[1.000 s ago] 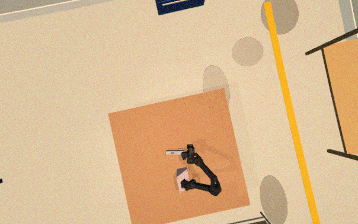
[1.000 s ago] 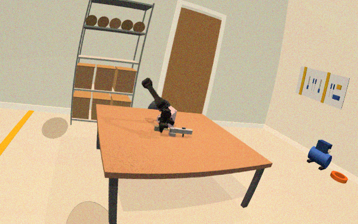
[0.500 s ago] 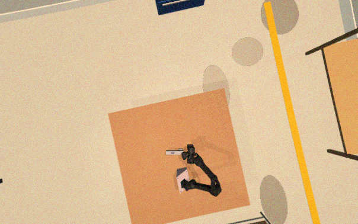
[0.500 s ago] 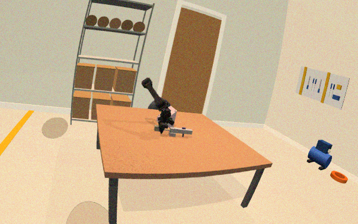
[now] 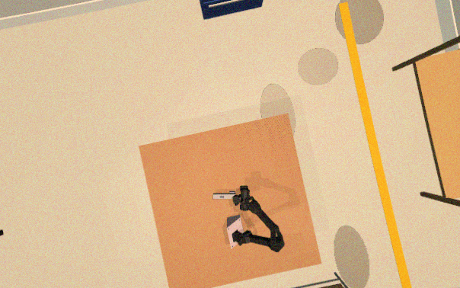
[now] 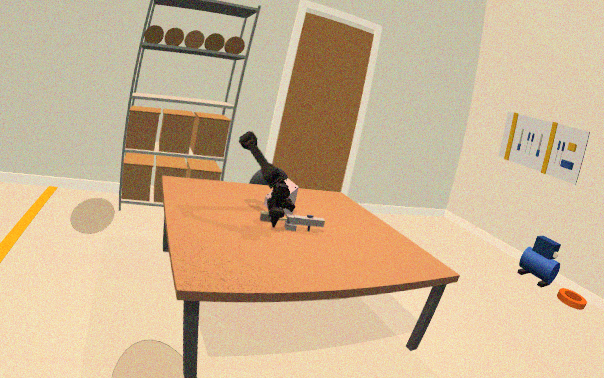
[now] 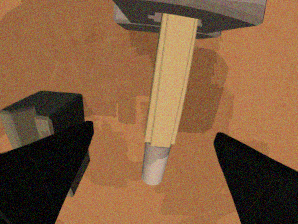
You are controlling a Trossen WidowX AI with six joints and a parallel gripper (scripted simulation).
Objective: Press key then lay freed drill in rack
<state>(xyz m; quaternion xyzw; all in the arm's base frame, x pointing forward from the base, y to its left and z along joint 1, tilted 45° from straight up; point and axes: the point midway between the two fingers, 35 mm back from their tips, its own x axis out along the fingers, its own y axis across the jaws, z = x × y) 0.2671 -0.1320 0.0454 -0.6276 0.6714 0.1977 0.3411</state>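
Right now my gripper tip is 10 mm short of the drill, 50 mm to the right of it and 30 mm below it. From my gripper tip the other things lie so: dark key knob 30 mm ahead, 170 mm to the left, 40 mm above; then dark grey rack 80 mm behind; then block 30 mm ahead, 150 mm to the left, 30 mm above.
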